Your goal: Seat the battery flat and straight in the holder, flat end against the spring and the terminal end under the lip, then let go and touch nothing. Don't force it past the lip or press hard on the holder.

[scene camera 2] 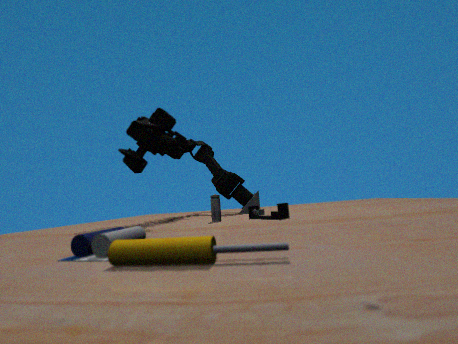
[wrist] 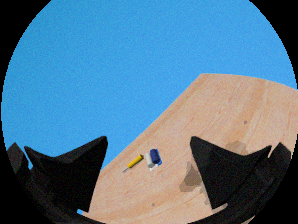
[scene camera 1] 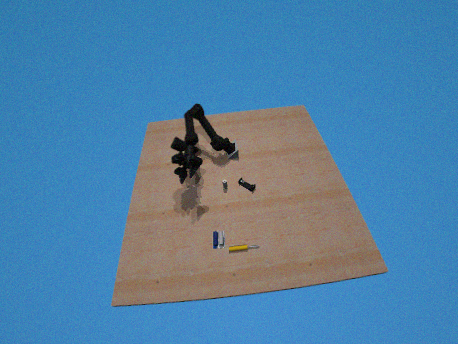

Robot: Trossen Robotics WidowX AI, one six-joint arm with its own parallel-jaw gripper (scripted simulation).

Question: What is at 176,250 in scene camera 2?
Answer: A yellow-handled screwdriver.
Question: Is my gripper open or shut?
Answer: Open.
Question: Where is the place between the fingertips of my gripper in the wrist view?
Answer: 149,141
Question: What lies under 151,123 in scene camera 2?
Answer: My gripper.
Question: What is my gripper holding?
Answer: Nothing.
